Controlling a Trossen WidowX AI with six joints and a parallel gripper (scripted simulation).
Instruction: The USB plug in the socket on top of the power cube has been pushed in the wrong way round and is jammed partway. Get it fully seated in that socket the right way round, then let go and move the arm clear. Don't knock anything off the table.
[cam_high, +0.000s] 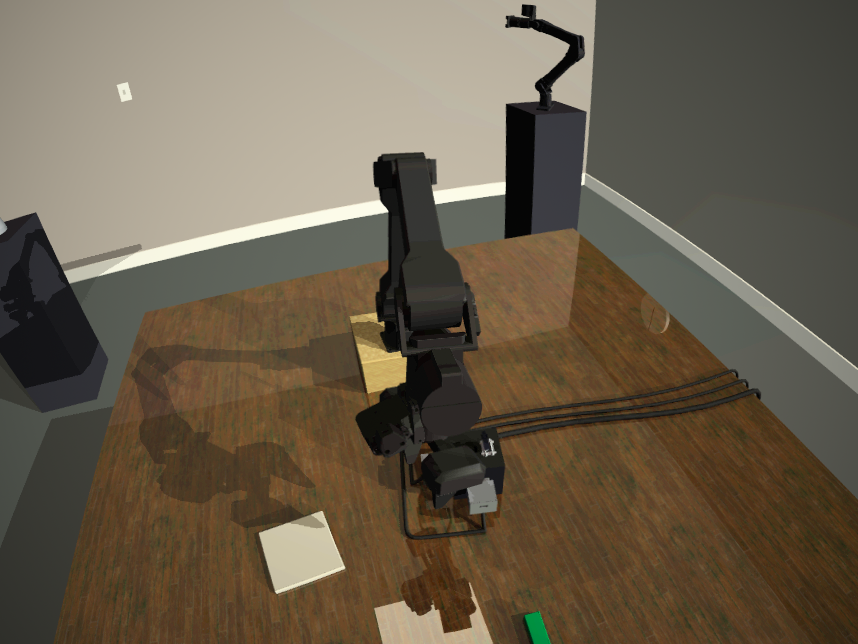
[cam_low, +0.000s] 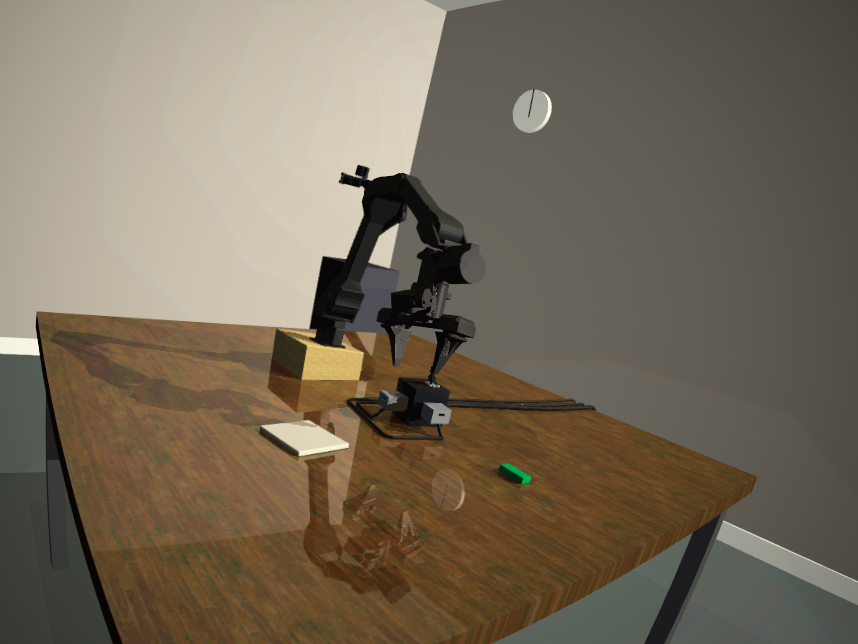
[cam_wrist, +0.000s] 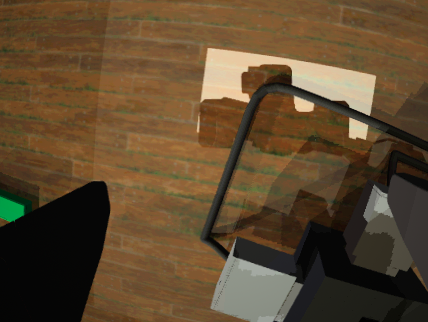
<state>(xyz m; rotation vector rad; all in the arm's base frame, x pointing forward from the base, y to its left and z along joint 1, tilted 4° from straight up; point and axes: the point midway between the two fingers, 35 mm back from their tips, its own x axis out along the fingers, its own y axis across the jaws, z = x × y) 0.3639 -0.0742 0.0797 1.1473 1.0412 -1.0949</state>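
My gripper tip is 6 cm past the USB plug, 12 cm to the right of it and 4 cm above it. Also, from my gripper tip: metal socket frame: 6 cm behind, 12 cm to the left, 6 cm below; green block: 21 cm ahead, 8 cm to the left, 12 cm below.
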